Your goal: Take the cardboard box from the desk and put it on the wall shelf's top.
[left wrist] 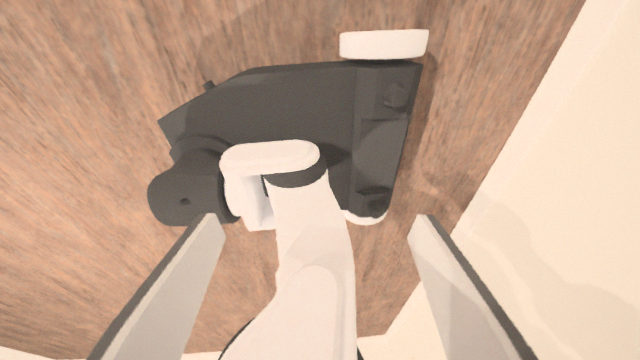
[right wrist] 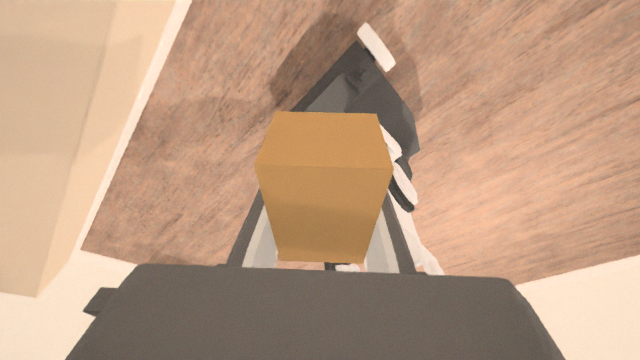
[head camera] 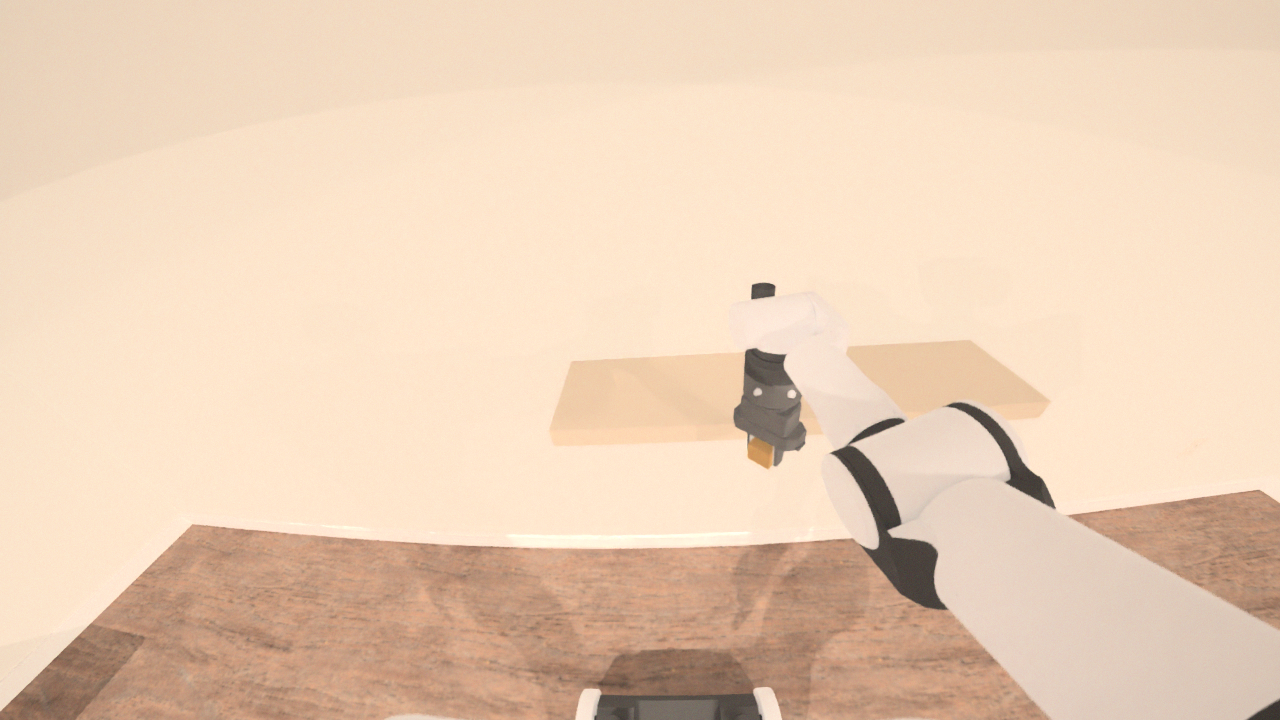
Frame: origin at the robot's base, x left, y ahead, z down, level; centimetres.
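Seen in the pictures: left gripper, between the fingertips: (left wrist: 316, 226); right gripper, between the fingertips: (right wrist: 323, 182) (head camera: 764, 456).
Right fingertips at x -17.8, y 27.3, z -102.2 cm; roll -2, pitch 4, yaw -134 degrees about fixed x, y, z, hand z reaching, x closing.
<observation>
A point is followed by its place in that frame.
The cardboard box (head camera: 759, 453) @(x -16.3, y 25.8, z -104.9 cm) (right wrist: 322, 200) @(x -19.5, y 29.2, z -105.7 cm) is a small orange-brown block. My right gripper (head camera: 763, 450) @(x -17.8, y 27.3, z -102.2 cm) (right wrist: 323, 182) @(x -17.8, y 27.3, z -102.2 cm) is shut on it, with a finger at each side, and points down. The box is off any surface. The wall shelf (head camera: 644, 398) @(x 3.6, y 47.2, z -100.1 cm) (right wrist: 45, 125) @(x -9.4, y 39.5, z -100.1 cm) is a plain beige board on the wall. In the head view, my right wrist and hand cover its middle, and the box shows below its front edge. The right wrist view has the shelf at the left. My left gripper (left wrist: 316, 226) @(x 21.1, y -19.0, z -57.6 cm) is open and empty. The desk does not show.
The brown wood floor (head camera: 358, 608) @(x 134.5, y 32.3, z -0.1 cm) (left wrist: 75, 100) @(x 18.2, y -89.7, z -0.1 cm) (right wrist: 500, 125) @(x -55.0, y -89.4, z -0.1 cm) lies below, edged by a white baseboard (head camera: 429, 539) @(x 113.3, y 63.4, z -3.9 cm) and the pale wall (head camera: 358, 268) @(x 73.2, y 64.5, z -131.4 cm). My dark wheeled base (left wrist: 300, 105) @(x 15.3, y -20.5, z -16.9 cm) (right wrist: 385, 105) @(x -15.9, y -19.7, z -16.9 cm) stands on the floor. My right arm (head camera: 1074, 591) @(x -19.2, y -8.0, z -133.9 cm) reaches in from the lower right.
</observation>
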